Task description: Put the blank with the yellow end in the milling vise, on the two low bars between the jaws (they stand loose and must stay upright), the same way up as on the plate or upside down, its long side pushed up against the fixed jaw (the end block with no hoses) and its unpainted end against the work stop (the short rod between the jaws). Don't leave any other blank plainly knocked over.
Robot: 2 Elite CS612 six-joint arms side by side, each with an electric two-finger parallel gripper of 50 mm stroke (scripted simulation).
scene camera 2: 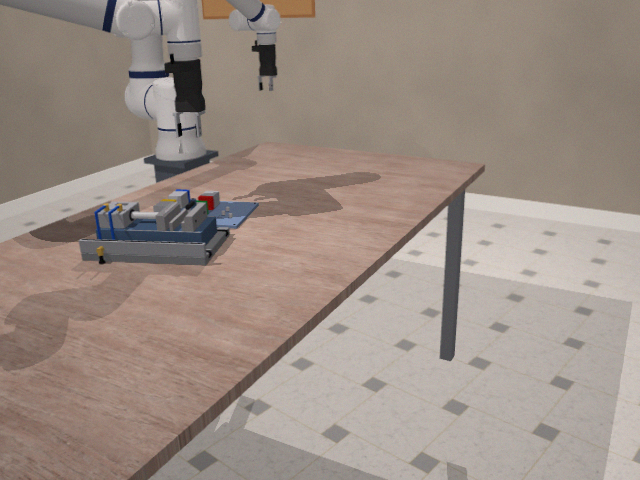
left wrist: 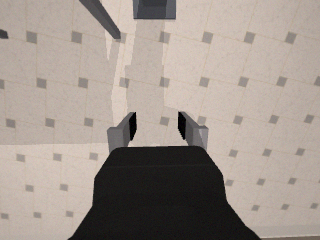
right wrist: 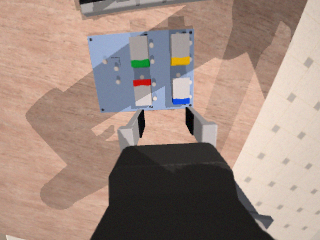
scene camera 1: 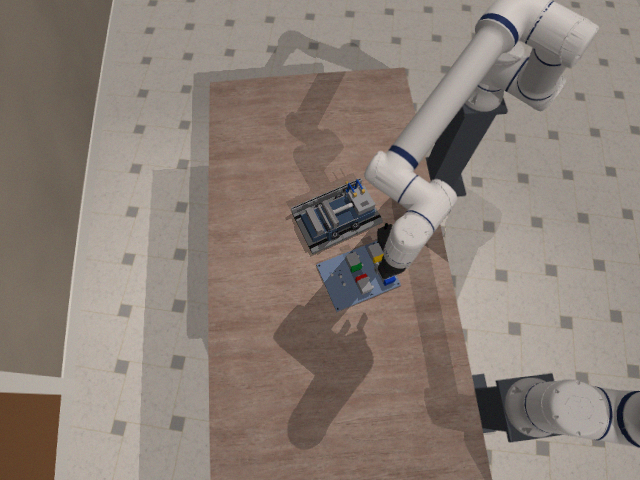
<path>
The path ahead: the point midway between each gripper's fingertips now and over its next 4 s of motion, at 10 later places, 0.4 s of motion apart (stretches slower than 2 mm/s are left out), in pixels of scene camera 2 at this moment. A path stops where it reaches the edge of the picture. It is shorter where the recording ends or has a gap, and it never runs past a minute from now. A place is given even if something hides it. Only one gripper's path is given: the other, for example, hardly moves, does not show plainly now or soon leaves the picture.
The right gripper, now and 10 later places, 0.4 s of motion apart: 189,136; 190,136; 190,135; 187,127; 184,118; 180,110; 178,104; 176,106; 174,117; 172,129; 169,140
</path>
